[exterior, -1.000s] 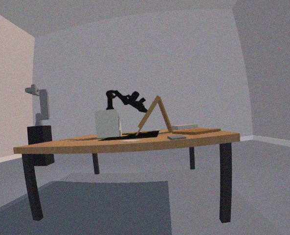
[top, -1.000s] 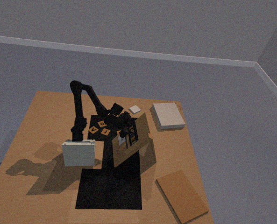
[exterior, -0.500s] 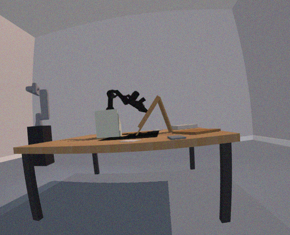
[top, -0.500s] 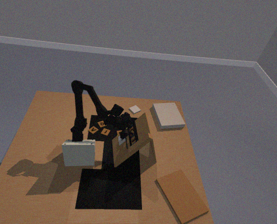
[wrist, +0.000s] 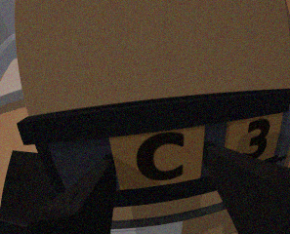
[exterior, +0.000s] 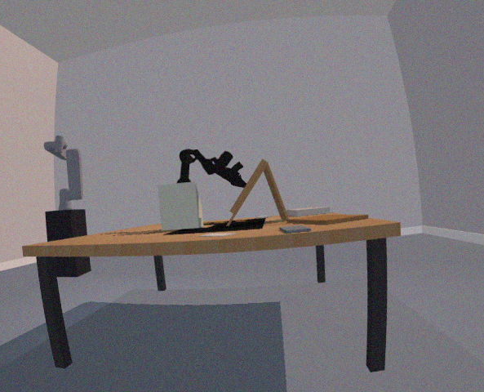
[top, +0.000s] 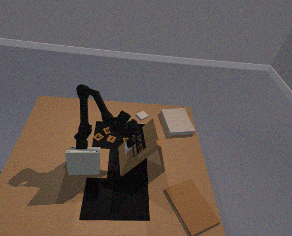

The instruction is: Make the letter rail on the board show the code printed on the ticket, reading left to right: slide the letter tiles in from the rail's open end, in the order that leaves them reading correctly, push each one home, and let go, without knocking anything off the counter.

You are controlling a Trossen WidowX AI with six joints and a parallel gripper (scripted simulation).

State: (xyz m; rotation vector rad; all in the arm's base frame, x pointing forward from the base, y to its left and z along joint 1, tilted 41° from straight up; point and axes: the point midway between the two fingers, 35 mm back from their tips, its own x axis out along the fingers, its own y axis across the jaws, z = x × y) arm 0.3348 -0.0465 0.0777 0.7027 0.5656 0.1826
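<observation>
The white ticket lies 6 cm behind my gripper tip, 2 cm to the left of it and 9 cm below it. Also, from my gripper tip: letter tile (5 cm behind, 14 cm to the left, 18 cm below); then black mat (17 cm behind, 4 cm to the right, 18 cm below); then small white pad (10 cm ahead, 41 cm to the left, 18 cm below).
</observation>
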